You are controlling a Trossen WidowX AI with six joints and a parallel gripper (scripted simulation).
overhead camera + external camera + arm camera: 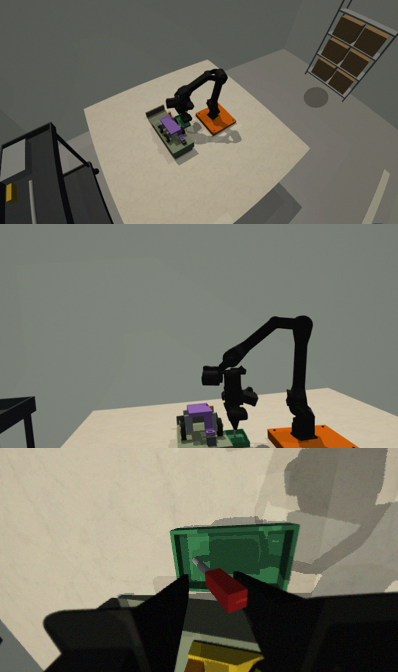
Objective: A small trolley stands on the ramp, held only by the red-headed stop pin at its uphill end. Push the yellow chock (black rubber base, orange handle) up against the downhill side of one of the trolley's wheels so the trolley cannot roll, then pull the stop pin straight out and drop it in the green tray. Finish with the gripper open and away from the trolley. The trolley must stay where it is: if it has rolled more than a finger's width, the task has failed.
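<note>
Now: the green tray 2 cm to the left of my gripper tip and 6 cm below it. Round my gripper tip: red-headed stop pin right at my gripper tip; yellow chock 8 cm ahead, 1 cm to the right, 3 cm above; grey-green ramp 14 cm ahead, 8 cm to the left.
</note>
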